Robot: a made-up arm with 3 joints.
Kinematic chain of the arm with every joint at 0, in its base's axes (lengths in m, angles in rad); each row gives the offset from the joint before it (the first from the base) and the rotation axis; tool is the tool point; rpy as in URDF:
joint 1: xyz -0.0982 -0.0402 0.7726 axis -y
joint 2: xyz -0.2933 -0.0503 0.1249 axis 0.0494 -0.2 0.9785
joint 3: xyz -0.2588 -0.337 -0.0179 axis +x
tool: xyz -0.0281 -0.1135 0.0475 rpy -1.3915 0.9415 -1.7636
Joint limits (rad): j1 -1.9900..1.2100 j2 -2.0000..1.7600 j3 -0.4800..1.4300
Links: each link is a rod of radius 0.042 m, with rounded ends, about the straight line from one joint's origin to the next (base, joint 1, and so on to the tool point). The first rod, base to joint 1, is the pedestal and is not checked.
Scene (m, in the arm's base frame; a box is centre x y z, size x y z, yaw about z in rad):
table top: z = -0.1
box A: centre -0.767 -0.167 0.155 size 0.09 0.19 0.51 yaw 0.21
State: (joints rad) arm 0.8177 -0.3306 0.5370
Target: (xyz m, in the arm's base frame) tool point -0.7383 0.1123 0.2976
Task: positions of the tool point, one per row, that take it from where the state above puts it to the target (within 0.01 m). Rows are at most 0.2 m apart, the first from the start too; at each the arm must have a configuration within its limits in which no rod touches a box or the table.
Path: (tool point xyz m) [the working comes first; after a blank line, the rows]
Joints at the target: 0.8534 -1.4020 1.0717
Straight joint move there: touches box A.

1: -0.6094 -0.3807 0.2236
2: -0.5255 -0.3160 0.1337
3: -0.4284 -0.2441 0.0712
4: -0.5564 -0.1301 0.1022
5: -0.6646 -0.0086 0.1798
6: -0.7383 0.1123 0.2976

